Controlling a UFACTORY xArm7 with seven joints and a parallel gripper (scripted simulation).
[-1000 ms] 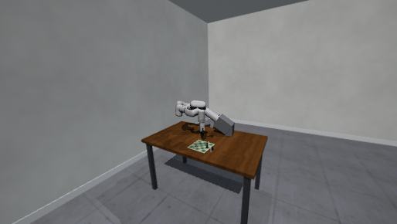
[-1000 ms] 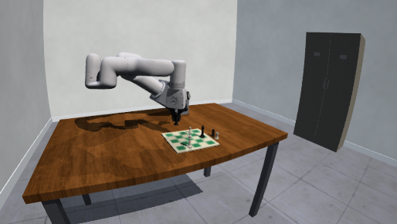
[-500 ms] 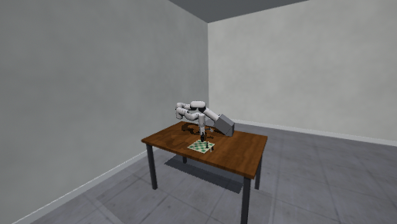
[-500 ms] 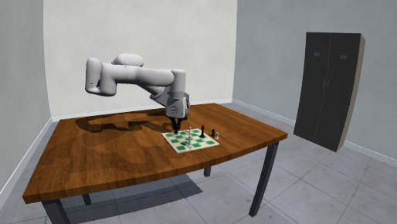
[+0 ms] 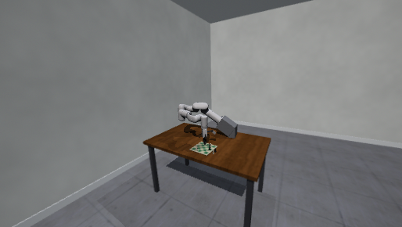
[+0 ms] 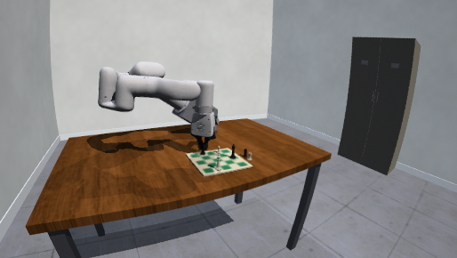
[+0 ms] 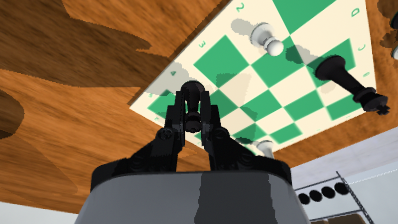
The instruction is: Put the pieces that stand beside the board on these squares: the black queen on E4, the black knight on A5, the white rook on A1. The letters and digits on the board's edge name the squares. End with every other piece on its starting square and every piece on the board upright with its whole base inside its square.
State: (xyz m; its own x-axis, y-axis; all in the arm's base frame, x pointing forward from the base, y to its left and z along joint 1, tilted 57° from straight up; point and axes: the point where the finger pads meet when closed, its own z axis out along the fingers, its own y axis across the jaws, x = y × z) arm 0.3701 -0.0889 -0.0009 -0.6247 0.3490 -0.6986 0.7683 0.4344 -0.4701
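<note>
Right now the short black piece is 1 cm below my hand. Round my hand: cream board (8 cm ahead, 5 cm below, 3 cm to the left); then black knight (17 cm to the left, 9 cm ahead, 3 cm below); then black queen (10 cm to the left, 9 cm ahead, 1 cm below).
</note>
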